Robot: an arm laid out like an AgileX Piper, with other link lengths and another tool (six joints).
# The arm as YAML. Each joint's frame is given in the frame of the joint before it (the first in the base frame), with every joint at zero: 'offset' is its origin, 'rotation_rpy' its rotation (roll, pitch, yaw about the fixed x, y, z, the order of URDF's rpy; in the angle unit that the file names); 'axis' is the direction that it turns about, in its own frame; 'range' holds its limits. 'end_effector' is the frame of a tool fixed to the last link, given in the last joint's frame.
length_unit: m
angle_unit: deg
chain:
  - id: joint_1
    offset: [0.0, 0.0, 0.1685]
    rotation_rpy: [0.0, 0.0, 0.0]
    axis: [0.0, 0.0, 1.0]
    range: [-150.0, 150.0]
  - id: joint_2
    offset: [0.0, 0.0, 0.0]
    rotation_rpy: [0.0, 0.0, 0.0]
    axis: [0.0, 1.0, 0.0]
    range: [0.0, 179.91]
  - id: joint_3
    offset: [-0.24, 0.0, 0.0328]
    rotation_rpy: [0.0, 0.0, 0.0]
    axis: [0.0, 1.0, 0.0]
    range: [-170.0, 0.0]
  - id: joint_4
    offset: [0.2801, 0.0, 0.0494]
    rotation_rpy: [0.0, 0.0, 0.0]
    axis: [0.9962, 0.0, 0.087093]
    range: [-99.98, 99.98]
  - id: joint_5
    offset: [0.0, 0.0, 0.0]
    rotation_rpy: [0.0, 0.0, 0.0]
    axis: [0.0, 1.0, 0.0]
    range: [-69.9, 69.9]
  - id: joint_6
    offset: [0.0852, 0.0, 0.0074]
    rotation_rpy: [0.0, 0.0, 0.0]
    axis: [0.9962, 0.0, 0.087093]
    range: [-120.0, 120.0]
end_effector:
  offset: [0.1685, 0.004, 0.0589]
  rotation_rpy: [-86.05, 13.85, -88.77]
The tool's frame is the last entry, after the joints.
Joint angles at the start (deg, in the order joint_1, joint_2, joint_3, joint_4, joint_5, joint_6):
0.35 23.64 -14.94 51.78 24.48 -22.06
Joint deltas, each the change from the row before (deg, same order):
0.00 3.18 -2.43 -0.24 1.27 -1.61
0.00 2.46 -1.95 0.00 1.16 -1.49
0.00 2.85 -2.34 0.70 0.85 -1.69
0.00 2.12 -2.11 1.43 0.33 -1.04
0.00 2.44 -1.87 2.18 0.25 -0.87
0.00 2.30 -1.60 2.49 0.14 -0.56
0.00 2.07 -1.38 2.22 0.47 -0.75
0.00 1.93 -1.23 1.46 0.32 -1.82
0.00 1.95 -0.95 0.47 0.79 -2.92
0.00 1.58 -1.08 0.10 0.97 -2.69
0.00 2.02 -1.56 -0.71 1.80 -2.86
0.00 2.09 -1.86 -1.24 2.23 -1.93
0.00 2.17 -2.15 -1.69 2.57 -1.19
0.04 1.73 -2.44 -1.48 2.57 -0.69
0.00 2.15 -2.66 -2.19 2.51 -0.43
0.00 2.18 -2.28 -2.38 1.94 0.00
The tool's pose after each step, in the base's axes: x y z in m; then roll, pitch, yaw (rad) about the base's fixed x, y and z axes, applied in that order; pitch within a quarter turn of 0, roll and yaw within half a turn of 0. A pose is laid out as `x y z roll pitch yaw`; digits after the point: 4 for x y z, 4 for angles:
0.3310 0.0760 0.2580 -2.0731 0.7482 -1.5362
0.3345 0.0810 0.2592 -2.0909 0.7273 -1.5234
0.3398 0.0855 0.2633 -2.1016 0.7156 -1.5092
0.3451 0.0882 0.2716 -2.0966 0.7252 -1.4971
0.3513 0.0909 0.2770 -2.1032 0.7509 -1.4963
0.3576 0.0931 0.2811 -2.1134 0.7866 -1.5027
0.3627 0.0963 0.2836 -2.1264 0.8155 -1.5053
0.3674 0.0992 0.2850 -2.1284 0.8150 -1.4942
0.3706 0.1043 0.2816 -2.1344 0.7832 -1.4694
0.3727 0.1097 0.2807 -2.1333 0.7490 -1.4366
0.3740 0.1179 0.2782 -2.1417 0.7023 -1.3933
0.3747 0.1264 0.2755 -2.1597 0.6631 -1.3534
0.3749 0.1349 0.2726 -2.1853 0.6295 -1.3163
0.3746 0.1428 0.2749 -2.1999 0.6044 -1.2764
0.3753 0.1487 0.2739 -2.2260 0.5726 -1.2451
0.3770 0.1517 0.2693 -2.2601 0.5436 -1.2295

